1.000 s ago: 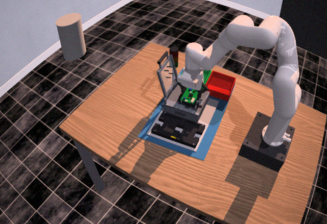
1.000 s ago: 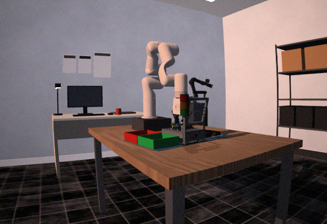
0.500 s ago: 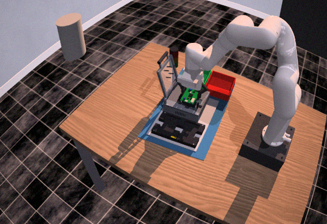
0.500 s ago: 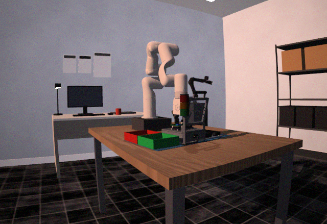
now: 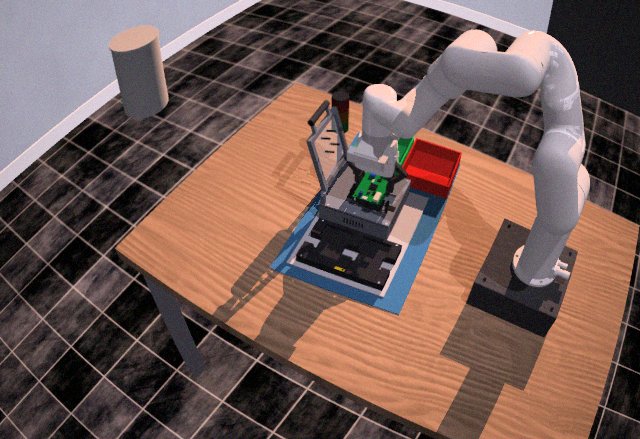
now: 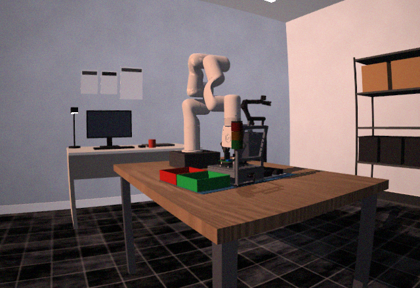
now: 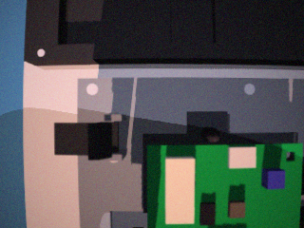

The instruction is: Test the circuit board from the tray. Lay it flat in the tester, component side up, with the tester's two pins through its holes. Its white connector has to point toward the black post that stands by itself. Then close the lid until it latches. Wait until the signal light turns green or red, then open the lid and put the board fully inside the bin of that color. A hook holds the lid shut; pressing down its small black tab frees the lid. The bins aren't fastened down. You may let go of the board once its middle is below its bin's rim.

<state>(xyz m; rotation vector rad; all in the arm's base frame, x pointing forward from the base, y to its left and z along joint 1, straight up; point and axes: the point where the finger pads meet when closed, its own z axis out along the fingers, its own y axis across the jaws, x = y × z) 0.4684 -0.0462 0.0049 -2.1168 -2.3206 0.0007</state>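
Now: hand right at the green circuit board. From my hand the other things lie so: black block 70 mm behind, 50 mm to the left; then green bin 190 mm to the right, 80 mm below, 60 mm ahead; then clear lid 120 mm ahead, 90 mm above, 10 mm to the left.
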